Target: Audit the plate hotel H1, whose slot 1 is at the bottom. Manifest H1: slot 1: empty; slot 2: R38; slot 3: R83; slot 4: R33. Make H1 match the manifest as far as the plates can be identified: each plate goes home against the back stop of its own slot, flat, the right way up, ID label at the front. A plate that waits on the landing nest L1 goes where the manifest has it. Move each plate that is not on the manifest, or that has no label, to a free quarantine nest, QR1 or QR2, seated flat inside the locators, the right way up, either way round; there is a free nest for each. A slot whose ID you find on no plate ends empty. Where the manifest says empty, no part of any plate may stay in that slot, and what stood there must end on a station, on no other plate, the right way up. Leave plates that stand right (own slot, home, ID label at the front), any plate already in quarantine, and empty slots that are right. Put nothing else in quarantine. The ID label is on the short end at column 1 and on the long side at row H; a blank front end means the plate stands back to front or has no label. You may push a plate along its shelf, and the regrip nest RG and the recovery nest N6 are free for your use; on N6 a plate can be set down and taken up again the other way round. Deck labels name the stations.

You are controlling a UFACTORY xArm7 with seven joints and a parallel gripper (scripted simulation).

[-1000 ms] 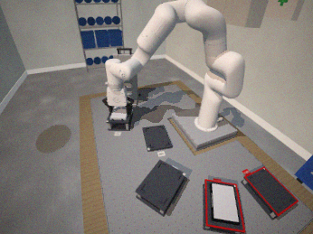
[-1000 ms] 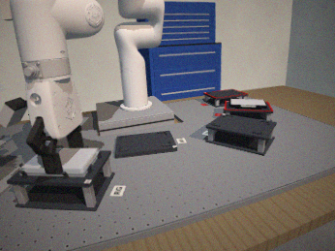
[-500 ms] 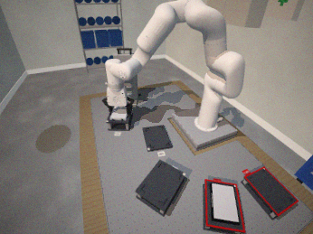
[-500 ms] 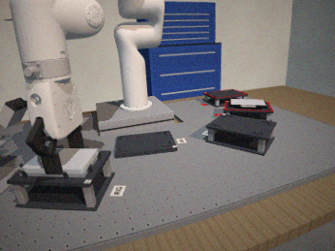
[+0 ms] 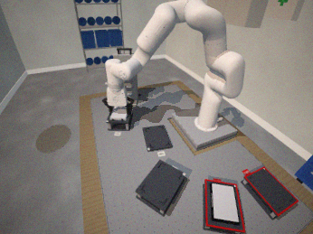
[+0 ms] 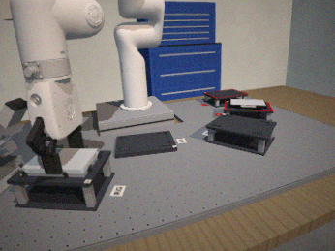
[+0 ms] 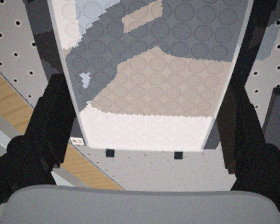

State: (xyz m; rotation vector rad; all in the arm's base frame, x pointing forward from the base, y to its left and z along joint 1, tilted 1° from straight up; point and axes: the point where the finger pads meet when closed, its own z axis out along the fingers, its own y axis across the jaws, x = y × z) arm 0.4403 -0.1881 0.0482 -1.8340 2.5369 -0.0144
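Right now my hand is 10 mm to the left of the white well plate and 10 mm above it. Also, from my hand: deck label H1: 170 mm to the right, 80 mm below, 50 mm ahead; then raised regrip nest RG: 20 mm below, 10 mm to the right; then RG label: 90 mm to the left, 80 mm below, 30 mm ahead.
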